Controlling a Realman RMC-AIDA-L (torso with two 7-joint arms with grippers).
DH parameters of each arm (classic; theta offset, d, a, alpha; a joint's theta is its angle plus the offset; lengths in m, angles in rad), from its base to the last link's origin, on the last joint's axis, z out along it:
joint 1: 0 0.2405 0 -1.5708
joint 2: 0 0 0 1.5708
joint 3: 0 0.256 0 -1.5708
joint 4: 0 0 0 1.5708
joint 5: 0 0.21 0 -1.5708
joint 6: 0 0 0 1.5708
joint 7: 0 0.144 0 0
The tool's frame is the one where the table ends.
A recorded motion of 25 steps. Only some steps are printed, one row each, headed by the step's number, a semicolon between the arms.
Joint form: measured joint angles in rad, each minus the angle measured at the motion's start. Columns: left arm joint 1, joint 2, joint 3, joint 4, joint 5, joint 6, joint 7; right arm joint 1, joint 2, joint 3, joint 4, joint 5, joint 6, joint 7.
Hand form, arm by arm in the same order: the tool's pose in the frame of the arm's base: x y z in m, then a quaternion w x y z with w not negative. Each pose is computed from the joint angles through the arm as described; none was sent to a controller.
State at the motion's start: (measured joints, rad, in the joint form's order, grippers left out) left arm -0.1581 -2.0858 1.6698 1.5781 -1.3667 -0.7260 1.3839; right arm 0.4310 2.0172 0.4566 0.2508 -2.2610 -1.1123 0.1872
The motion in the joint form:
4: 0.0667 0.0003 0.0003 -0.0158 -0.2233 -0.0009 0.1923; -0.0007 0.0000 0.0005 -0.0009 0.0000 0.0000 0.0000
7: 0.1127 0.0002 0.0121 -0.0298 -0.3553 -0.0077 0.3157; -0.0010 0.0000 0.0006 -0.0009 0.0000 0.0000 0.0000
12: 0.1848 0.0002 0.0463 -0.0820 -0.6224 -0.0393 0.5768; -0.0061 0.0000 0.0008 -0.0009 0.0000 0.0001 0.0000
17: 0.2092 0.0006 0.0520 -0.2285 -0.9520 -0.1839 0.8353; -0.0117 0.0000 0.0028 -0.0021 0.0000 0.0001 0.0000
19: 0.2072 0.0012 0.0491 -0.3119 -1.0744 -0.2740 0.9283; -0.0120 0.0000 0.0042 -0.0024 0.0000 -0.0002 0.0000
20: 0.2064 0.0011 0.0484 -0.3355 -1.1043 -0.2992 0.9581; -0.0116 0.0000 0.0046 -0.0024 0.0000 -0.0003 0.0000
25: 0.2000 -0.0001 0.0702 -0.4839 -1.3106 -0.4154 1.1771; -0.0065 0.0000 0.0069 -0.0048 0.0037 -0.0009 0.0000
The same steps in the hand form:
4: -0.1326 0.3200 0.0038 0.33893 -0.90288 -0.05685 -0.25828; 0.3116 0.3129 -0.0554 0.48067 -0.80886 0.19590 0.27626
7: -0.1384 0.3113 0.0050 0.34393 -0.89355 -0.05581 -0.28315; 0.3117 0.3128 -0.0554 0.48075 -0.80881 0.19603 0.27620
12: -0.1490 0.2956 0.0045 0.35709 -0.87235 -0.04903 -0.33030; 0.3133 0.3112 -0.0553 0.48152 -0.80825 0.19815 0.27495
17: -0.1656 0.2840 0.0074 0.36487 -0.83493 -0.05604 -0.40819; 0.3154 0.3097 -0.0549 0.48326 -0.80716 0.20062 0.27333
19: -0.1752 0.2792 0.0096 0.37074 -0.81542 -0.05668 -0.44095; 0.3155 0.3097 -0.0547 0.48387 -0.80670 0.20085 0.27343
20: -0.1781 0.2778 0.0101 0.37447 -0.81017 -0.05414 -0.44773; 0.3154 0.3099 -0.0546 0.48396 -0.80661 0.20072 0.27362
25: -0.1988 0.2714 0.0113 0.42336 -0.77229 -0.04181 -0.47180; 0.3146 0.3119 -0.0535 0.48578 -0.80544 0.19961 0.27466

